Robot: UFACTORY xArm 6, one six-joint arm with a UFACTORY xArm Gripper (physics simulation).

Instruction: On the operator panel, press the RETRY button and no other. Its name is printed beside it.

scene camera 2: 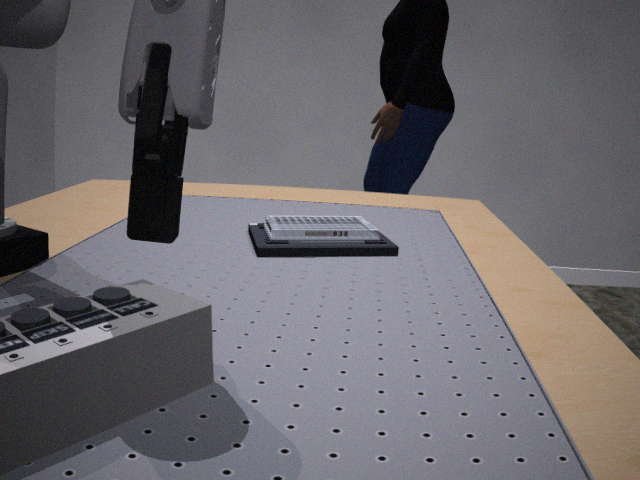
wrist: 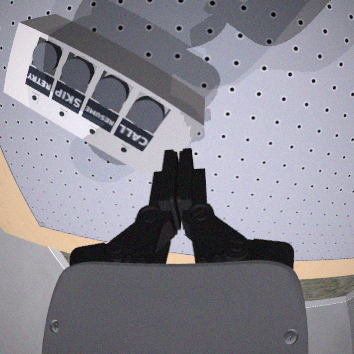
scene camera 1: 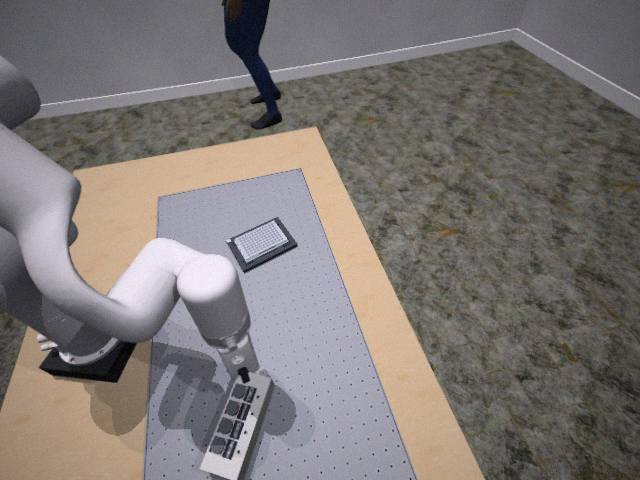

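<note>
The pale operator panel has a row of round dark grey buttons with printed labels. The RETRY button is at one end, at the left in the wrist view; scene camera 2 cuts it off. Beside it are SKIP, RESUME and, at the opposite end, CALL. My gripper is shut and empty, above and near the CALL end, away from RETRY.
A black tray with a clear gridded plate lies farther back on the grey perforated board. The board lies on a wooden table. A person stands beyond the table.
</note>
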